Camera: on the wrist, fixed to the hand. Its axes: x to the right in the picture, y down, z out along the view.
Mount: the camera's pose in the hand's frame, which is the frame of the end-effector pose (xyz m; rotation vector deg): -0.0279 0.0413 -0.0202 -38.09 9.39 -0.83
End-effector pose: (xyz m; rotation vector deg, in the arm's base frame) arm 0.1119 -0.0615 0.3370 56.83 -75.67 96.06
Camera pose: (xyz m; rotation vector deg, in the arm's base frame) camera 0.0833 -0.0515 0.2926 26.24 -91.30 65.42
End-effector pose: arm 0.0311 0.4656 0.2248 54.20 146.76 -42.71
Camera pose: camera 0.0772 0.4895 0.2388 44.54 152.48 11.62
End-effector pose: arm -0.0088 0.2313 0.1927 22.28 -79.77 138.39
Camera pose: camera -0.0017 0.2255 0.1397 1.69 -112.99 101.50
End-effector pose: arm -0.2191 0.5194 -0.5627 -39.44 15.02 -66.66
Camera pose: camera -0.2097 0.5466 -0.6082 -67.27 46.12 -65.77
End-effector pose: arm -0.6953 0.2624 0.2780 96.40 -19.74 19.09
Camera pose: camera -0.7381 0.2780 0.3066 57.23 -16.03 17.23
